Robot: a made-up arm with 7 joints.
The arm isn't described. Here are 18 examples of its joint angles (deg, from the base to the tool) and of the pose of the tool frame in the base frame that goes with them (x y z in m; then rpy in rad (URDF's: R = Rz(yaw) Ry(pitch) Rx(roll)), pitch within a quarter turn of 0, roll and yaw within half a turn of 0).
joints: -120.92 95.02 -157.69 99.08 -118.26 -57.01 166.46
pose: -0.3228 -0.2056 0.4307 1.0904 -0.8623 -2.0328
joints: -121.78 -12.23 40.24 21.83 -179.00 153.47 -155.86
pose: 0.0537 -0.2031 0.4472 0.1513 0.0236 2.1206
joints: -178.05 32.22 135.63 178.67 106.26 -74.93 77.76
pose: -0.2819 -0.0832 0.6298 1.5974 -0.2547 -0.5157
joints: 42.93 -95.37 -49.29 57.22 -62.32 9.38 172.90
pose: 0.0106 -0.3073 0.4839 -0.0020 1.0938 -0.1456
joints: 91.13 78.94 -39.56 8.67 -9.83 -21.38 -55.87
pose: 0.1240 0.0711 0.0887 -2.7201 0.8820 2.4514
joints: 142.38 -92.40 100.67 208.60 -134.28 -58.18 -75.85
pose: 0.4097 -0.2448 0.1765 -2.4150 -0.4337 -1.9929
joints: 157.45 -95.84 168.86 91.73 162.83 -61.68 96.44
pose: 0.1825 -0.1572 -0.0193 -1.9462 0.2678 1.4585
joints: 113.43 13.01 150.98 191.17 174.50 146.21 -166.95
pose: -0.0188 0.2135 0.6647 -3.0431 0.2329 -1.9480
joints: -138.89 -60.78 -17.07 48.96 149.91 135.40 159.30
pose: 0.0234 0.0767 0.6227 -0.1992 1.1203 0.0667
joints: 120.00 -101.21 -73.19 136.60 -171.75 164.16 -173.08
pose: 0.3064 -0.3823 0.1669 -1.7628 -0.3354 1.5537
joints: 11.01 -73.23 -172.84 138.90 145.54 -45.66 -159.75
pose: -0.4845 -0.0705 0.1664 2.8164 -0.4159 -2.8720
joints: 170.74 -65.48 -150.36 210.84 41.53 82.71 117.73
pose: 0.4271 -0.0845 0.5715 -1.4474 1.1845 -0.5912
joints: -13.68 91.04 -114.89 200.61 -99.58 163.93 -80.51
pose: 0.4322 -0.0065 0.2786 1.0346 -0.7072 -1.2745
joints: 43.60 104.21 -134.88 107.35 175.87 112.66 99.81
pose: 0.4936 0.2273 0.2925 -2.8106 0.7799 -1.3420
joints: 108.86 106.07 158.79 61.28 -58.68 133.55 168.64
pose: -0.2231 0.1665 0.3859 -3.0789 0.4009 1.2217
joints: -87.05 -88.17 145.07 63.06 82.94 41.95 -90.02
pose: 0.1844 0.2046 -0.0321 -3.0239 0.4230 1.4500
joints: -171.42 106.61 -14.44 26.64 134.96 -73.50 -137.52
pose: -0.0870 0.0764 0.1190 -0.1415 0.6871 0.9179
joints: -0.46 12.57 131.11 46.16 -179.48 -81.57 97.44
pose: -0.0695 0.1178 0.4097 -2.6518 -0.1119 -2.5417
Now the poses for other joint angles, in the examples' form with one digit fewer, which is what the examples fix.
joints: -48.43 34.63 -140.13 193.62 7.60 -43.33 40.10
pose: 0.314 -0.201 0.588 1.440 0.406 1.327
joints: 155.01 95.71 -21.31 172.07 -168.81 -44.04 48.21
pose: -0.440 0.234 0.087 2.820 0.509 -1.318
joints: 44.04 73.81 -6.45 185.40 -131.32 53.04 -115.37
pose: 0.403 0.373 0.463 -0.454 0.536 -0.986
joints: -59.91 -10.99 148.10 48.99 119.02 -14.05 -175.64
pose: 0.062 0.281 0.324 2.496 -0.073 2.514
